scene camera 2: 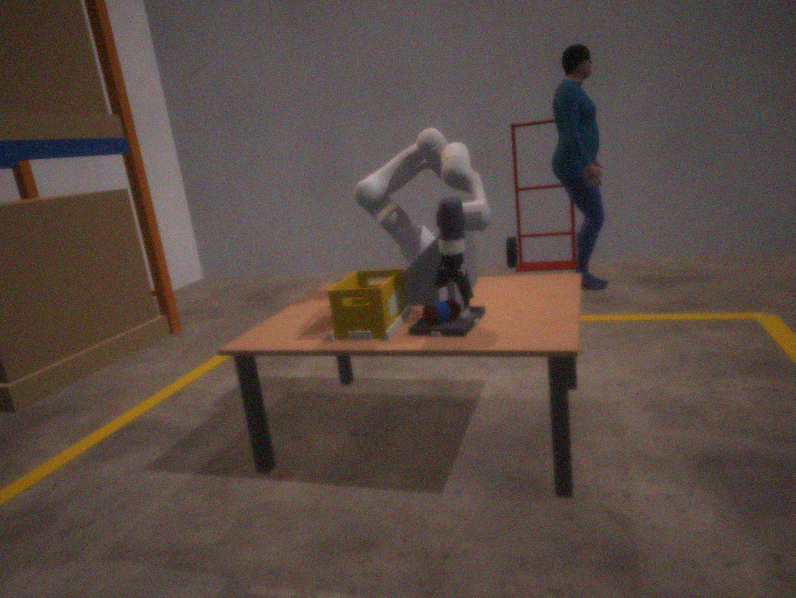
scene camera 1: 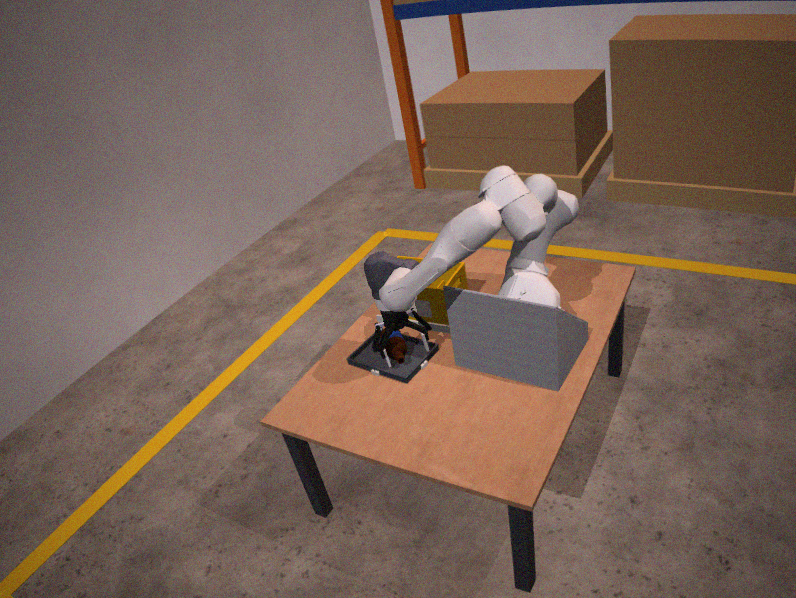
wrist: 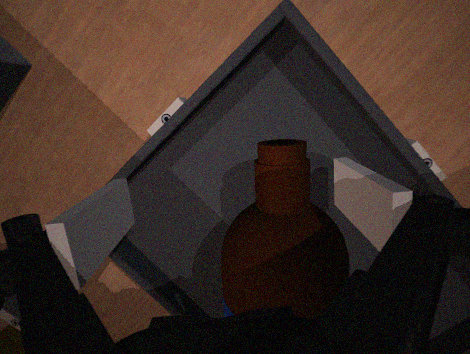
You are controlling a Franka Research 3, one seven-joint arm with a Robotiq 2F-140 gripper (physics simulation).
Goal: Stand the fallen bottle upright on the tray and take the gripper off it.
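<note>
The brown bottle point(scene camera 1: 398, 350) point(scene camera 2: 442, 312) point(wrist: 285, 250) with a blue label lies on its side on the dark tray point(scene camera 1: 392, 375) point(scene camera 2: 444, 331) point(wrist: 235, 110). In the wrist view its neck points to the top of the picture, and its base and most of the label are hidden behind the black gripper body. My gripper point(scene camera 1: 406, 355) point(wrist: 231, 191) is open, low over the tray, with its fingers on either side of the bottle. In the wrist view the bottle is nearer the right finger, and a wider gap shows on the left. The gripper holds nothing.
A yellow crate point(scene camera 1: 437, 308) point(scene camera 2: 357, 315) stands beside the tray on the table point(scene camera 1: 411, 424) point(scene camera 2: 527, 321). A grey block-like panel point(scene camera 1: 501, 334) point(scene camera 2: 421, 276) stands near the arm's base. A person point(scene camera 2: 575, 128) stands behind the table by a red hand truck point(scene camera 2: 545, 265).
</note>
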